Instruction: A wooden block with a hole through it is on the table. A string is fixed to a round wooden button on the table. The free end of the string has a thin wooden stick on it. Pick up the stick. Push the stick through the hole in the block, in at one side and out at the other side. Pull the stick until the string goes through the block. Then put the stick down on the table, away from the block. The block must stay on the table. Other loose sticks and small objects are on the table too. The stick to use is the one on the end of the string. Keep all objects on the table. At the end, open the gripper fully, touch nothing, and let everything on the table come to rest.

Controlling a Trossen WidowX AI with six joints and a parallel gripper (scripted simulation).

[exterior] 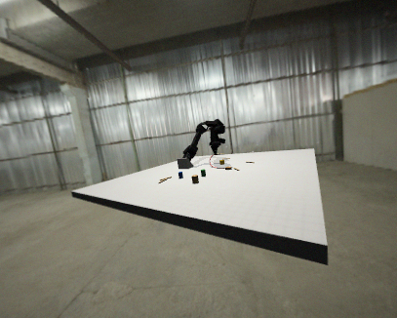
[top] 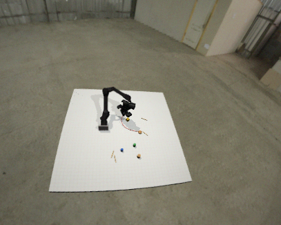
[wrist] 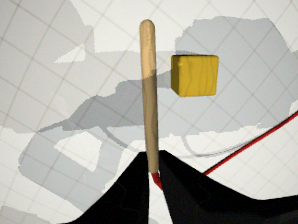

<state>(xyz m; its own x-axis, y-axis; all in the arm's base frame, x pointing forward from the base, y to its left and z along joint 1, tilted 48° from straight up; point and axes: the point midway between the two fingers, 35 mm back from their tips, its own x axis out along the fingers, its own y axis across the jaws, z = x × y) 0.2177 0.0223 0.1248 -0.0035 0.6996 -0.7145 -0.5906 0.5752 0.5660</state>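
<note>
Right now the thin wooden stick is 1 cm to the left of my gripper tip and 1 cm ahead of it. Also, from my gripper tip: yellowish block 6 cm below, 6 cm ahead, 1 cm to the right; green piece 35 cm to the right, 9 cm ahead, 5 cm below; round wooden button 19 cm to the right, 18 cm ahead, 7 cm below.
</note>
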